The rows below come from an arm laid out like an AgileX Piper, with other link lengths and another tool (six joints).
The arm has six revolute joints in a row. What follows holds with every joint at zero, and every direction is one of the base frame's. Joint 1 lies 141.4 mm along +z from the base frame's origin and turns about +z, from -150 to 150 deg. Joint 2 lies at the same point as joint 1 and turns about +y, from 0 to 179.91 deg. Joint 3 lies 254.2 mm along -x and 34.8 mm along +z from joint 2 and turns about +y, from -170 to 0 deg. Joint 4 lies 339.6 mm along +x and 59.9 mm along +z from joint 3 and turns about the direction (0.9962, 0, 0.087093), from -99.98 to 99.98 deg. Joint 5 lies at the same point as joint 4 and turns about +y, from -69.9 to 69.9 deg. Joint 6 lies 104.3 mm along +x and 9.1 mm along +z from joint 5 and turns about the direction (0.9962, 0, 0.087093), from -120 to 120 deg. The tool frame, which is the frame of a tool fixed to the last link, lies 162.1 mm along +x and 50 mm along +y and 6.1 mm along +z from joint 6; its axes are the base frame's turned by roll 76.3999, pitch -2.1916 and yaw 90.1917 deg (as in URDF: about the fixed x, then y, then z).
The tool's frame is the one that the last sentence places.
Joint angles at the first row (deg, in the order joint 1, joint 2, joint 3, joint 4, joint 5, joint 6):
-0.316, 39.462, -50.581, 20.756, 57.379, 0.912
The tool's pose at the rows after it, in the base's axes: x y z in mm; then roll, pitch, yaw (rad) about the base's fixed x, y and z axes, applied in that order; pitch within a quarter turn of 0, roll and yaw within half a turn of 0:
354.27 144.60 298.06 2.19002 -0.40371 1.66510
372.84 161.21 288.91 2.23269 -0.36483 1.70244
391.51 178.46 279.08 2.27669 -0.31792 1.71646
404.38 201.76 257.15 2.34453 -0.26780 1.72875
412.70 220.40 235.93 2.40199 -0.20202 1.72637
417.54 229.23 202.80 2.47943 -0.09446 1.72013
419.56 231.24 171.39 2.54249 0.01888 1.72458
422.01 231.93 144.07 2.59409 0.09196 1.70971
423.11 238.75 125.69 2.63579 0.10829 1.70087
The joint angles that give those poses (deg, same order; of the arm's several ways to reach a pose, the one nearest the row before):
2.012, 47.295, -54.838, 22.095, 56.952, 0.001
5.670, 54.714, -59.737, 19.695, 56.570, -0.001
10.109, 61.785, -65.068, 15.001, 56.481, 2.888
15.174, 68.912, -69.595, 9.985, 57.135, 6.603
20.074, 74.795, -73.592, 3.767, 58.495, 11.538
24.482, 81.105, -77.182, -3.614, 61.485, 16.030
27.965, 86.468, -79.728, -10.120, 64.426, 19.156
30.086, 91.061, -81.464, -14.155, 66.471, 22.369
30.996, 94.711, -83.242, -14.539, 67.538, 23.914

